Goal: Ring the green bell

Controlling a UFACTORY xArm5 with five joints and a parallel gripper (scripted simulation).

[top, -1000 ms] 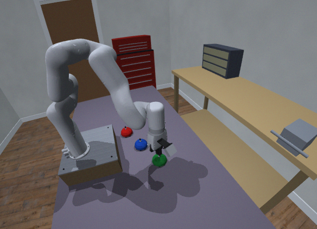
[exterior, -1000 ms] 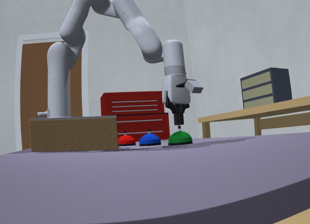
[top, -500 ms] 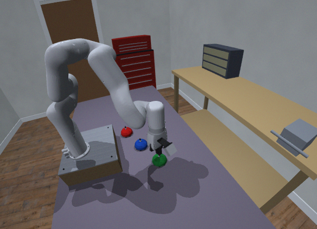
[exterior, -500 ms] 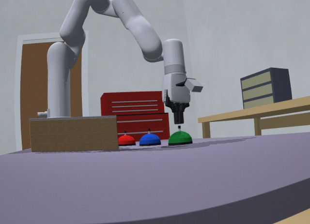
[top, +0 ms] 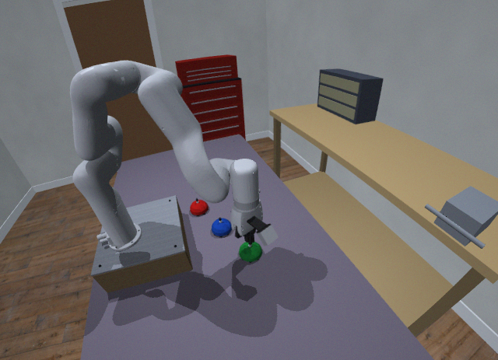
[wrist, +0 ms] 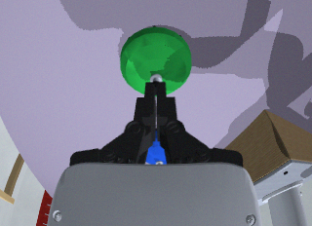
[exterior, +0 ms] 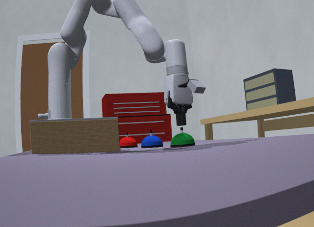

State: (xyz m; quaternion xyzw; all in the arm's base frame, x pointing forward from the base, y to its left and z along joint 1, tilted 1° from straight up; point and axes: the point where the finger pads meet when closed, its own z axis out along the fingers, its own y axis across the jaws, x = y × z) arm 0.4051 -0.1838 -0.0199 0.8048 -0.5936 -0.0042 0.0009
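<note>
The green bell lies 5 cm below my hand. Also, from my hand: blue bell 16 cm to the left, 5 cm below, 5 cm behind; red bell 32 cm to the left, 10 cm behind, 5 cm below.
</note>
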